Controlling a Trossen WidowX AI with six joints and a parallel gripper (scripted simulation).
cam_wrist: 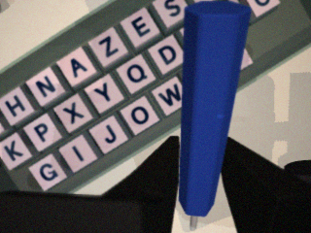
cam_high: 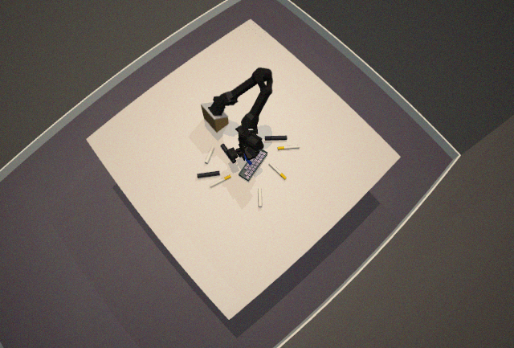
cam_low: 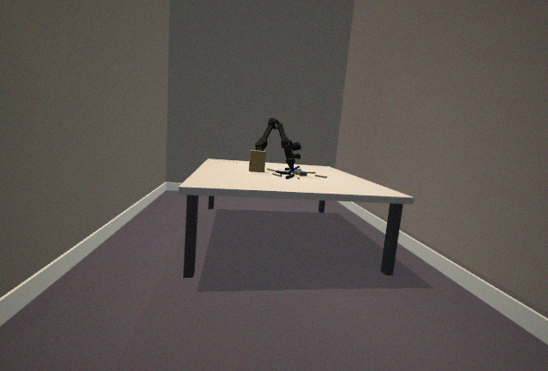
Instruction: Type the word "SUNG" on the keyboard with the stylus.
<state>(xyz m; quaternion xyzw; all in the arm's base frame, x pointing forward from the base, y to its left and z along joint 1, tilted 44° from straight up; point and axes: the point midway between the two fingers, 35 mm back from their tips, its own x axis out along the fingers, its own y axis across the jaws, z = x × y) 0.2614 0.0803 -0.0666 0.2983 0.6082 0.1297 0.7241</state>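
My gripper tip is 7 cm short of the S key and 1 cm above it. Also, from my gripper tip: blue stylus: 2 cm behind.
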